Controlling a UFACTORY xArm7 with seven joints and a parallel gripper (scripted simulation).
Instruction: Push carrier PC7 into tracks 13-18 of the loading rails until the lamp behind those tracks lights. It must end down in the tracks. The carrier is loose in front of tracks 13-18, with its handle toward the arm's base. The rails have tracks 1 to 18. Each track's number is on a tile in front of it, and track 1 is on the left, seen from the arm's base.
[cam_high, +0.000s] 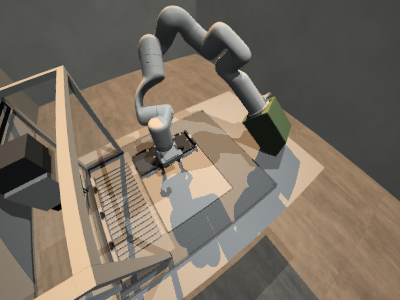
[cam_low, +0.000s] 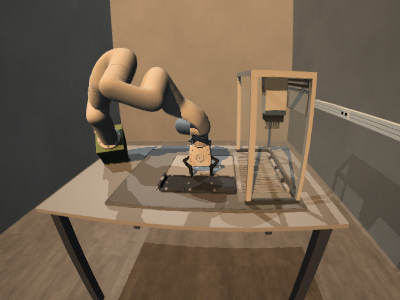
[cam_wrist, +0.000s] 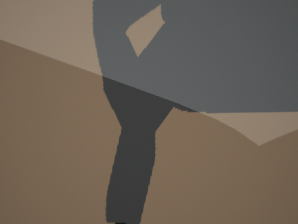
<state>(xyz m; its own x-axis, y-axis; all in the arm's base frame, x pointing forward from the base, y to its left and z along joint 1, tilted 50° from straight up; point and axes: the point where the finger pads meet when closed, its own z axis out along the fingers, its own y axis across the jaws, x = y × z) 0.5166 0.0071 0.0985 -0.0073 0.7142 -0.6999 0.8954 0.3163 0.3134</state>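
The carrier PC7 is 8 cm to the right of my hand.
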